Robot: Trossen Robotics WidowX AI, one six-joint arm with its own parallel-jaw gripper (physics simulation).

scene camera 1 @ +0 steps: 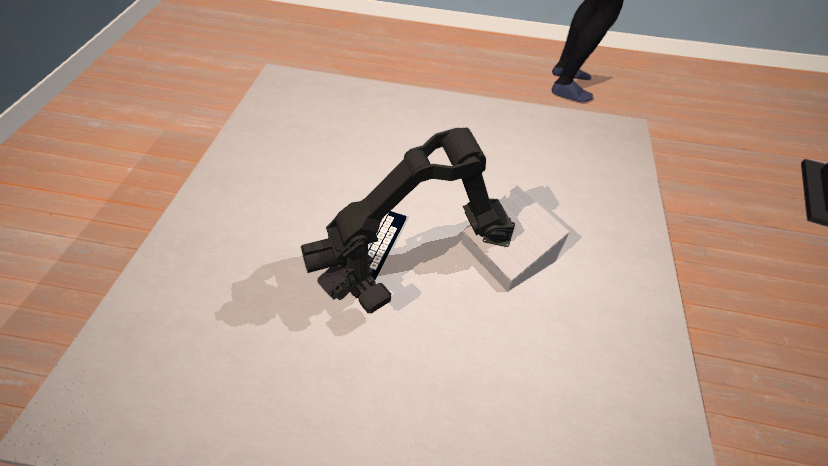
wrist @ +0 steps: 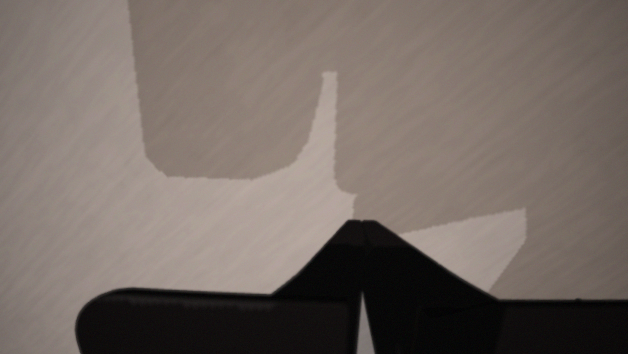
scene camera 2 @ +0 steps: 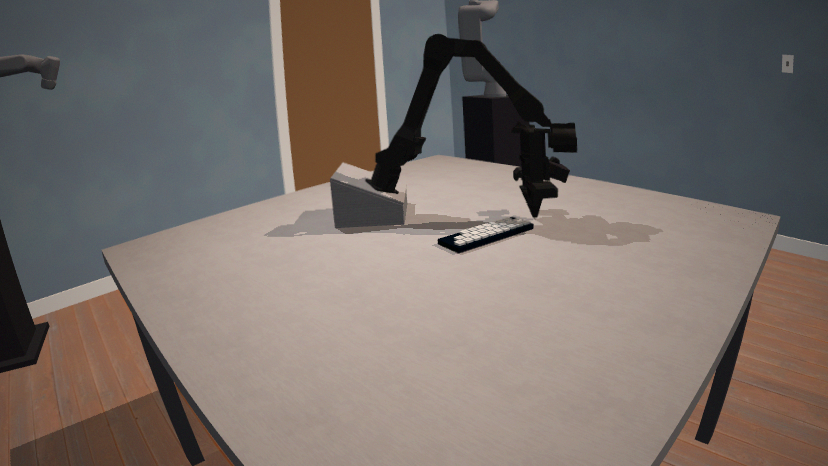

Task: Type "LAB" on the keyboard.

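Seen in the pictures: gripper, fingertip midpoint: [scene camera 1: 357, 296] [wrist: 360, 234] [scene camera 2: 534, 217]; arm's base at its link origin: [scene camera 1: 499, 232] [scene camera 2: 381, 187].
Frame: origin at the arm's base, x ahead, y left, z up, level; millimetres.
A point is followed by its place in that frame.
The keyboard [scene camera 1: 383, 243] @[z -59, x 257, y 109 mm] [scene camera 2: 487, 232] @[z -57, x 290, y 90 mm] has white keys on a dark navy case and lies flat on the table. In scene camera 1 the arm hides part of it. The letters on its keys are too small to read. My gripper [scene camera 2: 534, 216] @[z -71, x 248, y 265 mm] [wrist: 360, 234] @[z -71, x 248, y 265 mm] is shut with nothing between its fingertips and points down. In scene camera 2 its tips are low, close to the keyboard's far right end. I cannot tell whether they touch anything. The wrist view shows table surface and shadow past the fingertips; the keyboard's keys do not show there.
The arm's base stands on a grey wedge block [scene camera 1: 518, 243] @[z 6, x -52, y 17 mm] [scene camera 2: 367, 203] @[z -20, x 43, y -59 mm] on the table [scene camera 1: 405, 393] @[z -75, x 55, y 425 mm] [scene camera 2: 405, 347] @[z -75, x 549, y -248 mm]. A person's legs [scene camera 1: 585, 40] show on the floor beyond the table. Another robot arm [scene camera 2: 472, 46] stands on a dark pedestal [scene camera 2: 486, 127] behind the table.
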